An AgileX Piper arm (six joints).
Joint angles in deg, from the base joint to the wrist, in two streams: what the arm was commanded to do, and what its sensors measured. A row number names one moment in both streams.
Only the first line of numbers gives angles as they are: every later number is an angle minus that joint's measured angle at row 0.
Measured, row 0:
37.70, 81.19, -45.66, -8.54, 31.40, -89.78
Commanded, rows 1 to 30:
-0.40, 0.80, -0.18, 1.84, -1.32, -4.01
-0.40, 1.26, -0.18, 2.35, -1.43, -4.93
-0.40, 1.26, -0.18, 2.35, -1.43, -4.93
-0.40, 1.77, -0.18, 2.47, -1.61, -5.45
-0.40, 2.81, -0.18, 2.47, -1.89, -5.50
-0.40, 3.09, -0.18, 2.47, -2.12, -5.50
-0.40, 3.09, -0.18, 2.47, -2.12, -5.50
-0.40, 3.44, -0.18, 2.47, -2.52, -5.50
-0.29, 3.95, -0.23, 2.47, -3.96, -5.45
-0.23, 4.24, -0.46, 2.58, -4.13, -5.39
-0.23, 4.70, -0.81, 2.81, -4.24, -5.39
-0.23, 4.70, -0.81, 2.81, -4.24, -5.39
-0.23, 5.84, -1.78, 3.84, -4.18, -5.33
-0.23, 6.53, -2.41, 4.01, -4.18, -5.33
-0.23, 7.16, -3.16, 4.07, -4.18, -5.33
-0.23, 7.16, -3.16, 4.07, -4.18, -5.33
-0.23, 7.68, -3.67, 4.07, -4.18, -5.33
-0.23, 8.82, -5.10, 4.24, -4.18, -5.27
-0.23, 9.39, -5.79, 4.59, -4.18, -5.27
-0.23, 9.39, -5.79, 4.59, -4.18, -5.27
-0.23, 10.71, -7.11, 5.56, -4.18, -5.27
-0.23, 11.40, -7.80, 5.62, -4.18, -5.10
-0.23, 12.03, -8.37, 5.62, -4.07, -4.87
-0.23, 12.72, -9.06, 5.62, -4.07, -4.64
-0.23, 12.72, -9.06, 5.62, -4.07, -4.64
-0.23, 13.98, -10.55, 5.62, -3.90, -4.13
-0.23, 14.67, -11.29, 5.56, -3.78, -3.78
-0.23, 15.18, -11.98, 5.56, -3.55, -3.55
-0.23, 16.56, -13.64, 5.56, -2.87, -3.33
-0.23, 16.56, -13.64, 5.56, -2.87, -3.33
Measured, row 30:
0.00, 15.41, -11.35, 5.45, -2.52, -4.19
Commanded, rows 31 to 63:
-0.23, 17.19, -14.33, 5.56, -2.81, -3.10
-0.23, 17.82, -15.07, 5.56, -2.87, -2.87
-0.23, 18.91, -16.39, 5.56, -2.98, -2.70
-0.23, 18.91, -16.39, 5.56, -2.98, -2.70
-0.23, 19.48, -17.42, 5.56, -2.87, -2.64
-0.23, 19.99, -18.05, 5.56, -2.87, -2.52
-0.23, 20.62, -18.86, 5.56, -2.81, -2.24
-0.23, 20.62, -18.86, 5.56, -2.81, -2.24
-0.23, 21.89, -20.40, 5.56, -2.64, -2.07
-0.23, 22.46, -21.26, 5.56, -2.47, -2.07
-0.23, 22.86, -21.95, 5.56, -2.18, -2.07
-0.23, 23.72, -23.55, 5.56, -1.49, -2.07
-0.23, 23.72, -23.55, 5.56, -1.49, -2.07
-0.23, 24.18, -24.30, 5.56, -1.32, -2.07
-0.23, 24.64, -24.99, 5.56, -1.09, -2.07
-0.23, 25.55, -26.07, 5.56, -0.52, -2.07
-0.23, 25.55, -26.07, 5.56, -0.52, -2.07
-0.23, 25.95, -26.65, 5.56, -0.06, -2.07
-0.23, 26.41, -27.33, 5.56, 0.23, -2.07
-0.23, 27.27, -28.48, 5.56, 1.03, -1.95
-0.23, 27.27, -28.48, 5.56, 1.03, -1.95
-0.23, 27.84, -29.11, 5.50, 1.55, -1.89
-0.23, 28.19, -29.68, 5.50, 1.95, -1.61
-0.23, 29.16, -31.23, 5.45, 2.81, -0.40
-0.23, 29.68, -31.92, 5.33, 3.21, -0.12
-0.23, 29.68, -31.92, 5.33, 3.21, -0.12
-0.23, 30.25, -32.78, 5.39, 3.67, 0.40
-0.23, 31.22, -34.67, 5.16, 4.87, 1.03
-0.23, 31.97, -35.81, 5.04, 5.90, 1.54
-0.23, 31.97, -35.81, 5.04, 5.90, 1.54
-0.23, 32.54, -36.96, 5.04, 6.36, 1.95
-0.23, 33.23, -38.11, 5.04, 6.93, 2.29
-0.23, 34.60, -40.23, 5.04, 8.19, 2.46
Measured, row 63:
0.17, 33.57, -37.19, 5.96, 7.45, 0.17
